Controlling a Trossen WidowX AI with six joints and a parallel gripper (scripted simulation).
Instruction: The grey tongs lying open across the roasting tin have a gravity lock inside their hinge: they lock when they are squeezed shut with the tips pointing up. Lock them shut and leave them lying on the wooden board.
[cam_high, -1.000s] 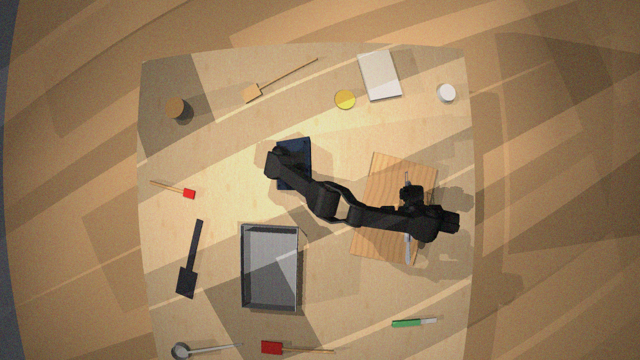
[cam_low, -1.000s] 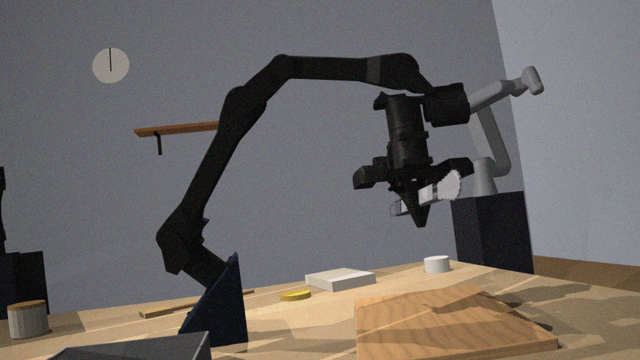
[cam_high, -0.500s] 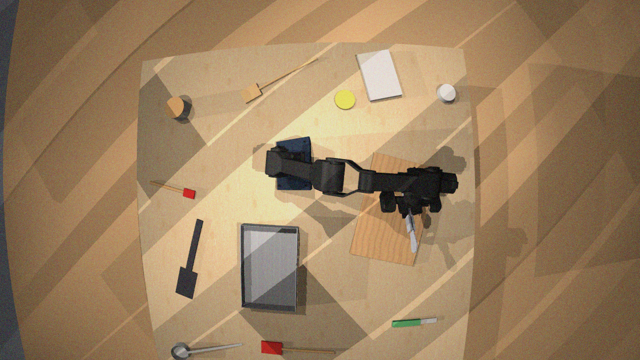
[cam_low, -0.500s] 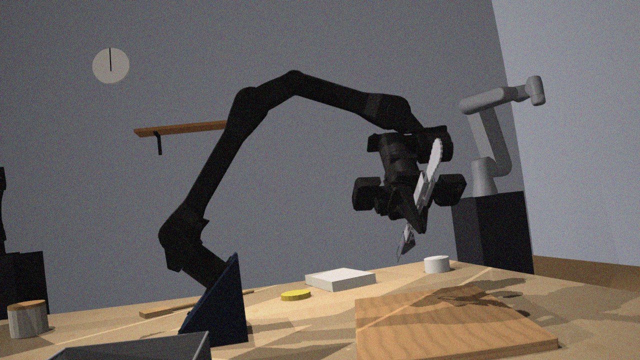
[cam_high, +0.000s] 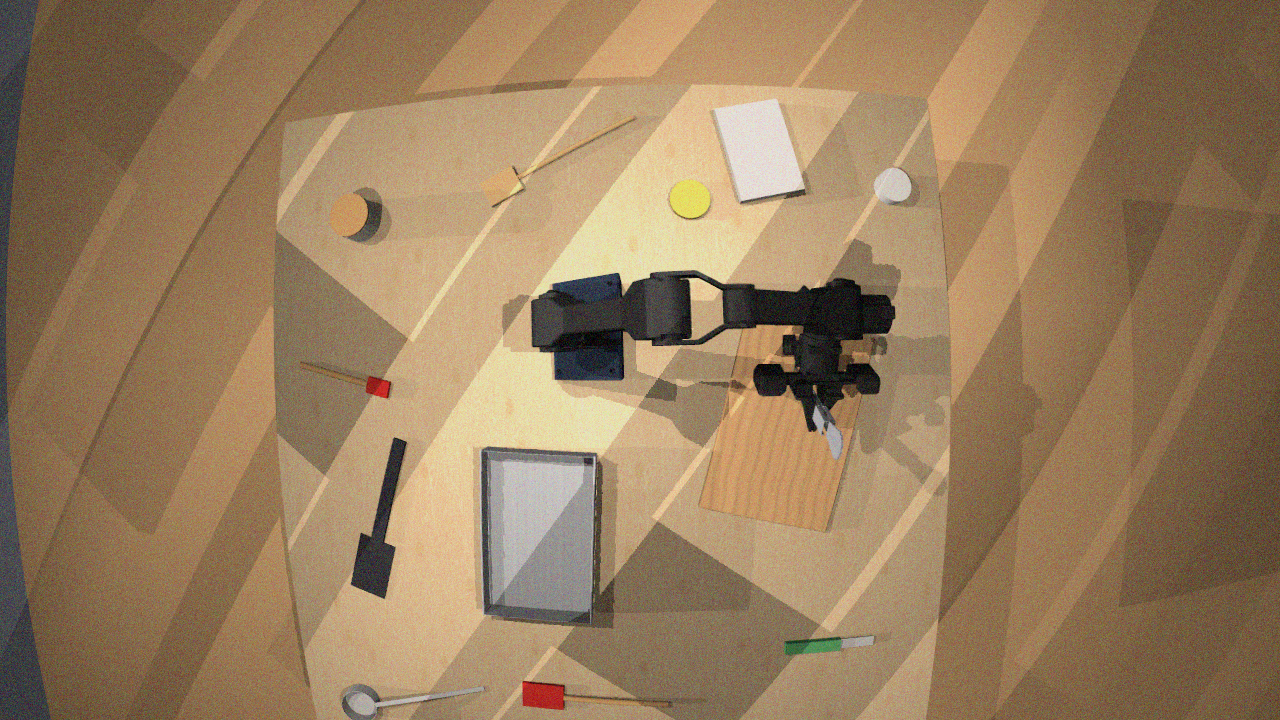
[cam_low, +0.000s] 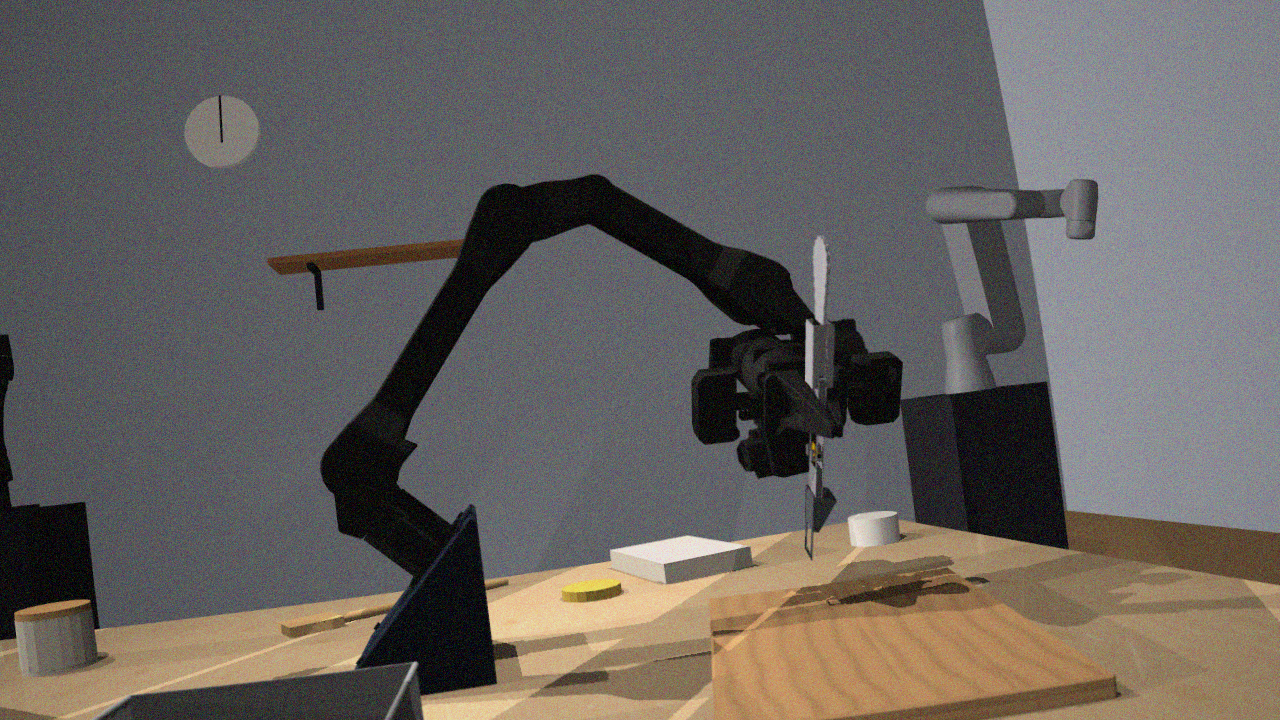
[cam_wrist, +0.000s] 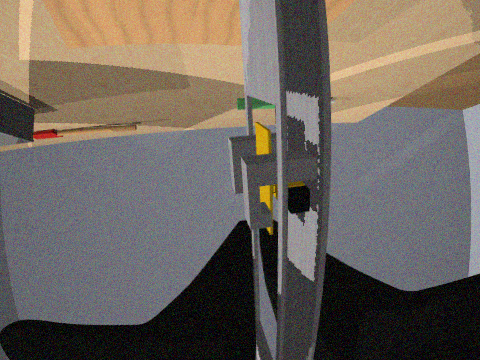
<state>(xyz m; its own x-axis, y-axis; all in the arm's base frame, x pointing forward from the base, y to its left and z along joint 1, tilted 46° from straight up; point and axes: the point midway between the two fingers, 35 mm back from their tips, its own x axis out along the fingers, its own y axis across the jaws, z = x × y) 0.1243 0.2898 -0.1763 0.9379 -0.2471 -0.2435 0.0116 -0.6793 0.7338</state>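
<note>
Now: the yellow marker 50 mm behind my gripper tip and 20 mm below it. From my gripper tip the other things lie so: wooden board (160 mm below); yellow disc (390 mm behind, 170 mm to the right, 160 mm below); green-handled knife (440 mm ahead, 160 mm below, 120 mm to the left).
</note>
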